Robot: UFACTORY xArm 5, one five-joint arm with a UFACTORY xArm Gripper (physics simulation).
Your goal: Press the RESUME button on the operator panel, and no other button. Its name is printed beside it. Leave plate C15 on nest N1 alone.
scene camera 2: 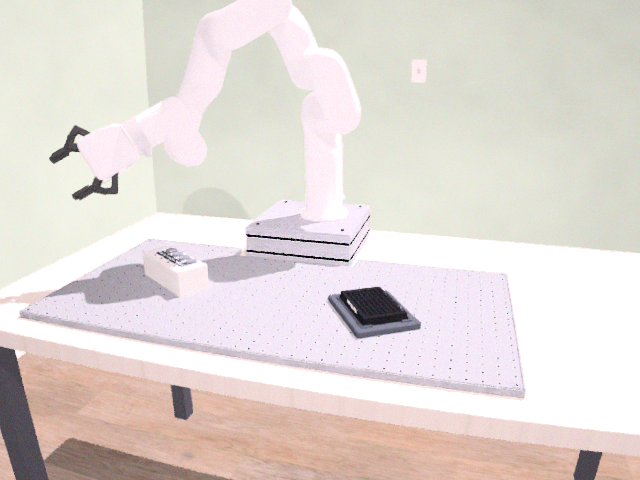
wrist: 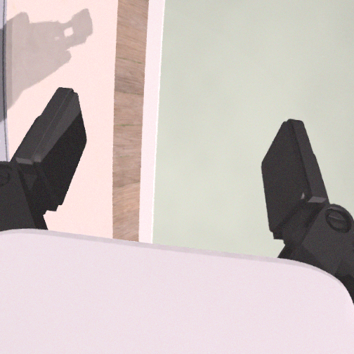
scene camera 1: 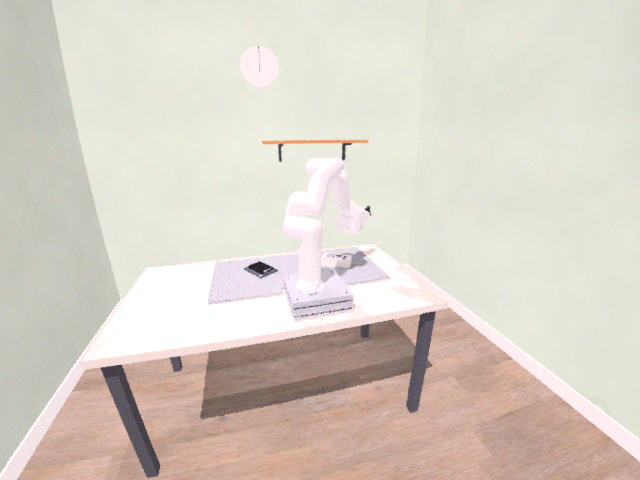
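Pixels of known places: gripper, fingertip midpoint: (scene camera 2: pixel 61 179) (scene camera 1: pixel 365 220); arm's base, link origin: (scene camera 2: pixel 324 214) (scene camera 1: pixel 310 286).
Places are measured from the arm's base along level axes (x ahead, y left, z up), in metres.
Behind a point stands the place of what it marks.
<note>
The operator panel (scene camera 1: pixel 338 260) {x 0.342, y -0.192, z -0.032 m} (scene camera 2: pixel 190 279) {x 0.422, y -0.115, z -0.041 m}, a white box with a sloped top, stands on the perforated board. Its small buttons (scene camera 2: pixel 176 256) {x 0.370, y -0.189, z -0.020 m} sit in a row on top; their printed names are too small to read. Black plate C15 (scene camera 2: pixel 373 304) {x 0.368, y 0.256, z -0.048 m} (scene camera 1: pixel 260 267) {x 0.347, y 0.250, z -0.049 m} lies on the grey nest N1 (scene camera 2: pixel 364 331) {x 0.450, y 0.267, z -0.061 m}. My gripper (scene camera 2: pixel 64 177) {x 0.487, y -0.381, z 0.158 m} (wrist: pixel 178 127) is open and empty. It is tilted sideways, high above the table and beyond the panel, away from the arm's base. The panel and the plate do not show in the wrist view.
The perforated board (scene camera 1: pixel 232 289) {x 0.150, y 0.376, z -0.071 m} (scene camera 2: pixel 289 335) {x 0.495, y 0.146, z -0.073 m} lies on the white table (scene camera 1: pixel 170 320) {x -0.065, y 0.607, z -0.086 m} (scene camera 2: pixel 573 330) {x 0.256, y 0.616, z -0.086 m}. The arm's base block (scene camera 1: pixel 321 304) {x -0.114, y -0.035, z -0.025 m} (scene camera 2: pixel 299 246) {x 0.146, y -0.002, z -0.042 m} stands at the board's edge. An orange wall shelf (scene camera 1: pixel 315 141) hangs behind. The wrist view faces the table edge and a green wall (wrist: pixel 215 75).
</note>
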